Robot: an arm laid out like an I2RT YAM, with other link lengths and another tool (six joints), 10 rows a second.
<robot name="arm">
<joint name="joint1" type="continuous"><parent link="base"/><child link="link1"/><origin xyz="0 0 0.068" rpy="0 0 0"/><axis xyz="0 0 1"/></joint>
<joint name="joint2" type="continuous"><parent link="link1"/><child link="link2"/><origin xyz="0.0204 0.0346 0.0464" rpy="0 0 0"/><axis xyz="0 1 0"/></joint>
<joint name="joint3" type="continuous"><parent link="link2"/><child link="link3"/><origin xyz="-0.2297 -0.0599 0" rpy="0 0 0"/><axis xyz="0 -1 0"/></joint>
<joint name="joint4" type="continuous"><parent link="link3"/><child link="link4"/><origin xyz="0.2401 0.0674 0.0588" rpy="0 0 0"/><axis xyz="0 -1 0"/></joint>
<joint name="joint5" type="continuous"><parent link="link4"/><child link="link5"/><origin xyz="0.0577 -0.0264 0.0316" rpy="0 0 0"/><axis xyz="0 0 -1"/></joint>
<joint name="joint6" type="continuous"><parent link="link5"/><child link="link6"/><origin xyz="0.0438 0 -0.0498" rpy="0 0 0"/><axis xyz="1 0 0"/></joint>
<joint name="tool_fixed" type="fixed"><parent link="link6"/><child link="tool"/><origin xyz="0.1 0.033 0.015" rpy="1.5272 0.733 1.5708"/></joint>
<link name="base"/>
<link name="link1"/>
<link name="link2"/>
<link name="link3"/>
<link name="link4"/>
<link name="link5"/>
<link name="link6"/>
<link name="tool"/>
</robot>
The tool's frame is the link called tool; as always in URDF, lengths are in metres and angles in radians. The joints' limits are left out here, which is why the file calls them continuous.
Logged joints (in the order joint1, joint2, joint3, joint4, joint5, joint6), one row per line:
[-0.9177, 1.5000, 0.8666, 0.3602, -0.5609, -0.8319]
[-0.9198, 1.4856, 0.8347, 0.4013, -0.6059, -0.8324]
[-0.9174, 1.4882, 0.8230, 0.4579, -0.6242, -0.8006]
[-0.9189, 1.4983, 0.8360, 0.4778, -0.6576, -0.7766]
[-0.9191, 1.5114, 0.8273, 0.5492, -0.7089, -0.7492]
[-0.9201, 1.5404, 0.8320, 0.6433, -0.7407, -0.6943]
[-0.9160, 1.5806, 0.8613, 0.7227, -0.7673, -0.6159]
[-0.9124, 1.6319, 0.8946, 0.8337, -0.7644, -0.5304]
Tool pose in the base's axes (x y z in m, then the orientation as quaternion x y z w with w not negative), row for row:
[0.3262, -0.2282, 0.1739, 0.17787, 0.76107, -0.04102, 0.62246]
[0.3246, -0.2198, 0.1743, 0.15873, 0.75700, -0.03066, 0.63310]
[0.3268, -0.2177, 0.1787, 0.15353, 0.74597, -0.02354, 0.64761]
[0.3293, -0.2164, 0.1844, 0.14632, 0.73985, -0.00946, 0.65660]
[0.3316, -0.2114, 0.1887, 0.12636, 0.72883, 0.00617, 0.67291]
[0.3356, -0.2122, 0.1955, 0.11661, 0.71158, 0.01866, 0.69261]
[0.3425, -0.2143, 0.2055, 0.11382, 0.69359, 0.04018, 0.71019]
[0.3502, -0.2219, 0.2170, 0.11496, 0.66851, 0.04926, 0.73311]
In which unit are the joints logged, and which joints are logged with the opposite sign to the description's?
The joints are logged in radians. Opposite sign: none.
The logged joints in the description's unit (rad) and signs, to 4 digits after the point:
[-0.9177, 1.5000, 0.8666, 0.3602, -0.5609, -0.8319]
[-0.9198, 1.4856, 0.8347, 0.4013, -0.6059, -0.8324]
[-0.9174, 1.4882, 0.8230, 0.4579, -0.6242, -0.8006]
[-0.9189, 1.4983, 0.8360, 0.4778, -0.6576, -0.7766]
[-0.9191, 1.5114, 0.8273, 0.5492, -0.7089, -0.7492]
[-0.9201, 1.5404, 0.8320, 0.6433, -0.7407, -0.6943]
[-0.9160, 1.5806, 0.8613, 0.7227, -0.7673, -0.6159]
[-0.9124, 1.6319, 0.8946, 0.8337, -0.7644, -0.5304]

